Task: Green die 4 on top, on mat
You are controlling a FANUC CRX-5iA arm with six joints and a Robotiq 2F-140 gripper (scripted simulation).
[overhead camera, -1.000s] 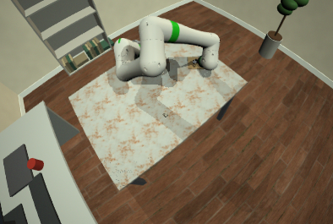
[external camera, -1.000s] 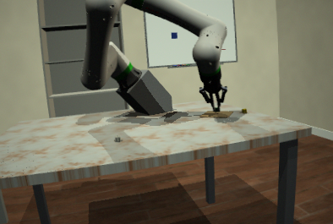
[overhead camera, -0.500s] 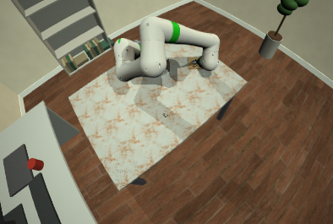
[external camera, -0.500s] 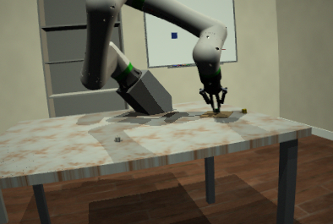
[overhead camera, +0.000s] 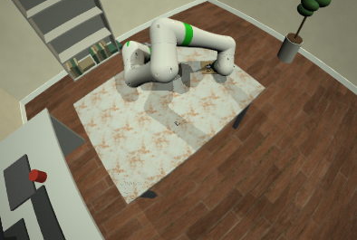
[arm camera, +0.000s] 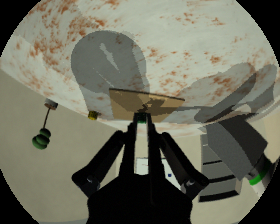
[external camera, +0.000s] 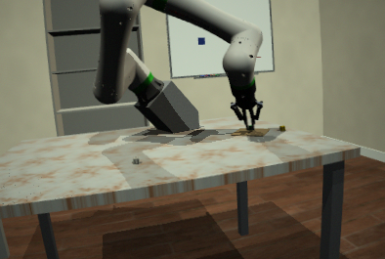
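Right now my hand is 20 mm to the right of the green die, 20 mm past it and 20 mm above it. The rest, counted from my hand: tan mat 40 mm below, 20 mm to the left, 20 mm behind; then grey die 520 mm to the right, 130 mm ahead, 30 mm below; then yellow die 140 mm to the left, 50 mm ahead, 30 mm below.
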